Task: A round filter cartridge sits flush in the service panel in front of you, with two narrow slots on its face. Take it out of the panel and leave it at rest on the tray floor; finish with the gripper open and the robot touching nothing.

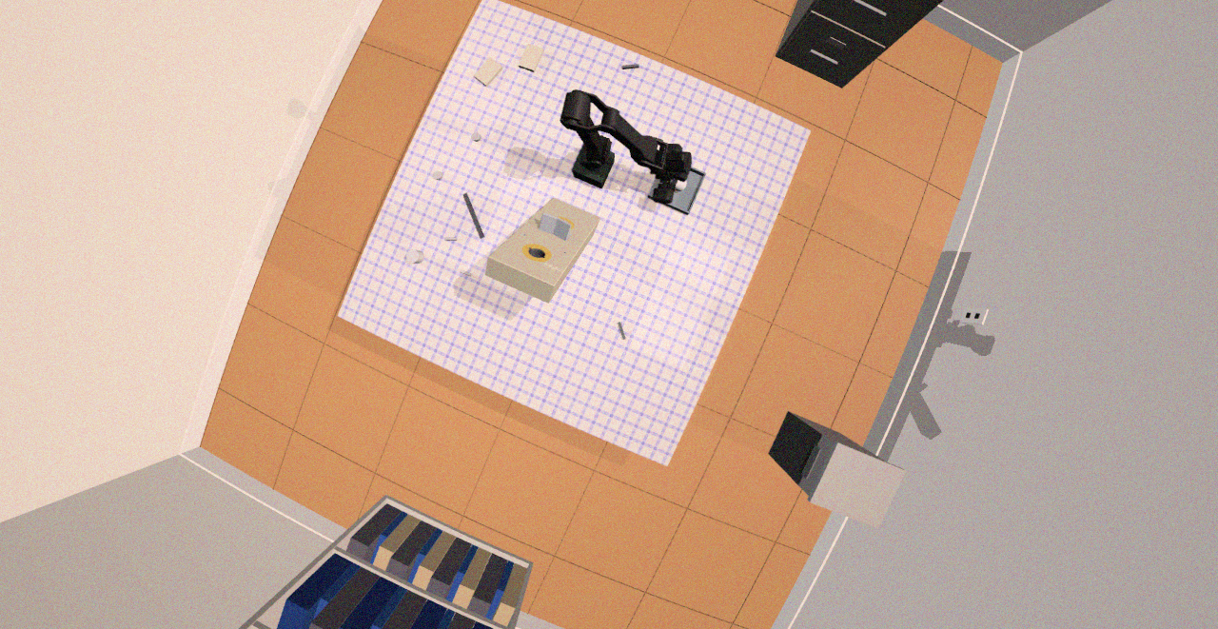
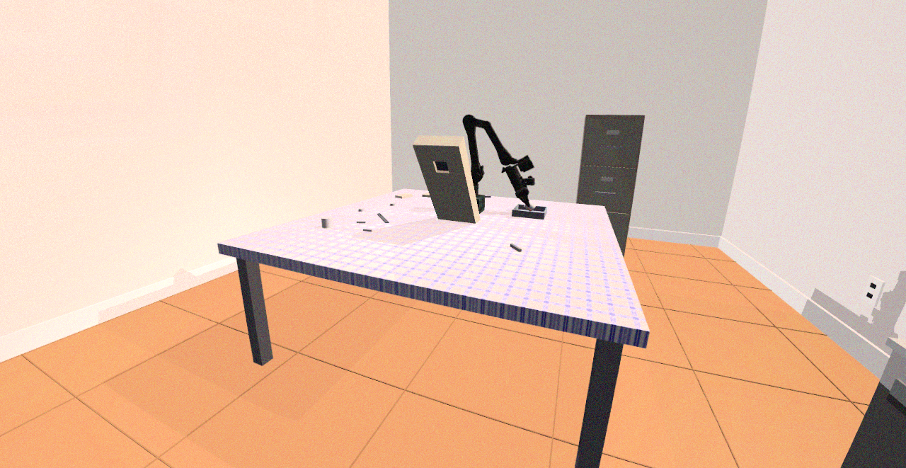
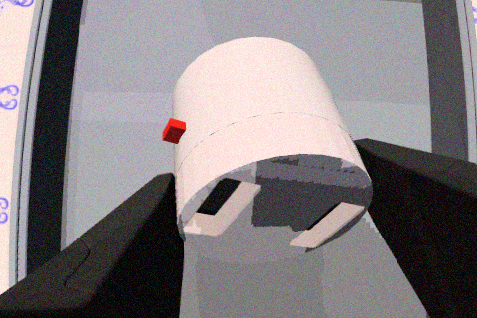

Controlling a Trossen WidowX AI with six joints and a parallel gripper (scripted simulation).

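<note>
The round filter cartridge is right at my gripper tip. The rest, counted from my gripper tip: tray 1 cm to the left, 4 cm below.
</note>
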